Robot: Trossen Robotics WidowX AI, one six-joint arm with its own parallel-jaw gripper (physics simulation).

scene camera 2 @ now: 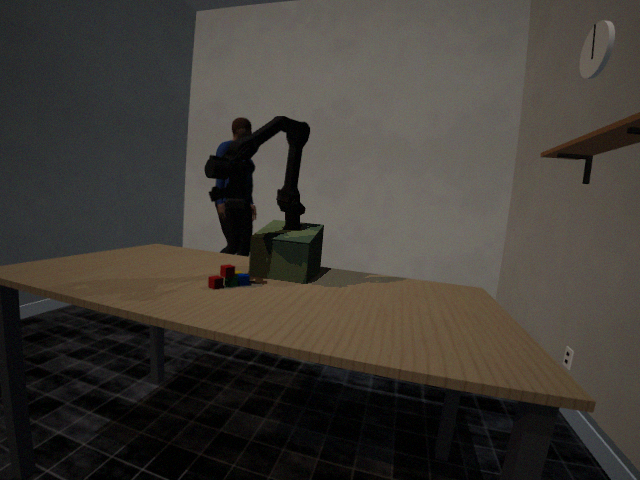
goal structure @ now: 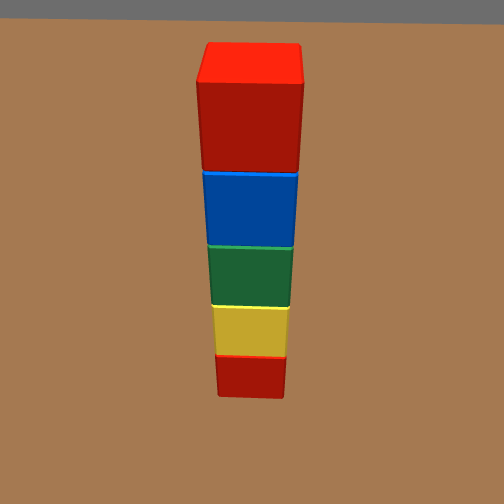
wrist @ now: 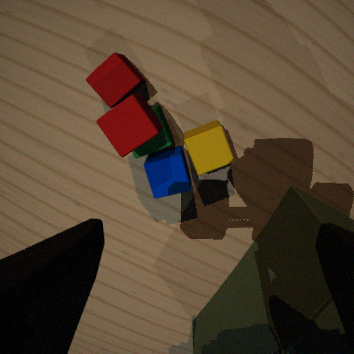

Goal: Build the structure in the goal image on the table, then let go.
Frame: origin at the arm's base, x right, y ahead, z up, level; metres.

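Where they show: gripper, fingertip midpoint: (scene camera 2: 236, 229) (wrist: 214, 234); arm's base, origin of the base link: (scene camera 2: 292, 227).
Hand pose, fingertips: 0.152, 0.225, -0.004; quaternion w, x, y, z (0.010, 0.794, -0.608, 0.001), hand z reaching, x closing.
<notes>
Things, the pixels of their top centre, and the offset from my fingertips, as dx, dy, dz. Level surfaces: height alone.
- second red cube, middle of its top: (wrist: 126, 127) (scene camera 2: 227, 265) +0.003, +0.054, -0.109
- green cube, middle of its top: (wrist: 144, 133) (scene camera 2: 231, 275) -0.006, +0.043, -0.142
- blue cube, middle of its top: (wrist: 166, 177) (scene camera 2: 243, 274) -0.037, +0.016, -0.142
- yellow cube, middle of its top: (wrist: 209, 151) (scene camera 2: 236, 271) -0.005, -0.011, -0.142
- wooden table, its level: dz -0.175
A red cube (scene camera 2: 215, 282) (wrist: 115, 77) sits on the table at one end of the group. A second red cube (scene camera 2: 227, 270) (wrist: 128, 125) sits on top of the green cube (scene camera 2: 231, 280) (wrist: 159, 142), turned and offset, covering part of it. The blue cube (scene camera 2: 242, 279) (wrist: 162, 172) is right beside the green one. The yellow cube (scene camera 2: 238, 272) (wrist: 210, 150) is behind the green and blue cubes in the scene view, with a narrow gap beside blue in the wrist view. My gripper (wrist: 214, 234) is open and empty, above the table; its fingers blend into dark clothing in the scene view.
The arm stands on a green block (scene camera 2: 289, 258) (wrist: 230, 300) on the wooden table (scene camera 2: 361, 320) (wrist: 50, 175), close to the cubes. A person (scene camera 2: 241, 126) in blue stands behind the arm. Shadows fall across the table beside the yellow and blue cubes.
</notes>
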